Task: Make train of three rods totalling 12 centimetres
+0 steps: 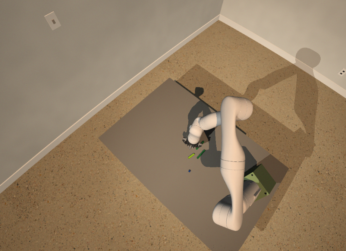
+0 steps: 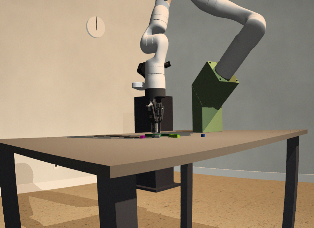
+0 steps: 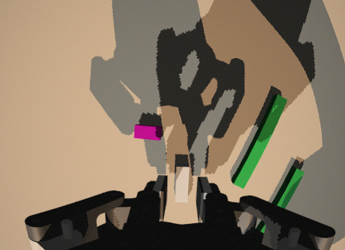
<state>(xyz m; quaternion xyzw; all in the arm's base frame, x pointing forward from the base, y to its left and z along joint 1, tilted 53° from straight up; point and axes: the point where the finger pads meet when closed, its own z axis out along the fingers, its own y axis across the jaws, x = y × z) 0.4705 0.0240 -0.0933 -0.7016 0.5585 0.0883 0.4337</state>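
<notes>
The grey rod lies 3 cm below my hand. The rest, counted from my hand: magenta rod 4 cm ahead, 3 cm to the right, 3 cm below; lime rod 5 cm behind, 5 cm to the left, 3 cm below; green rod 4 cm behind, 6 cm to the right, 3 cm below.
</notes>
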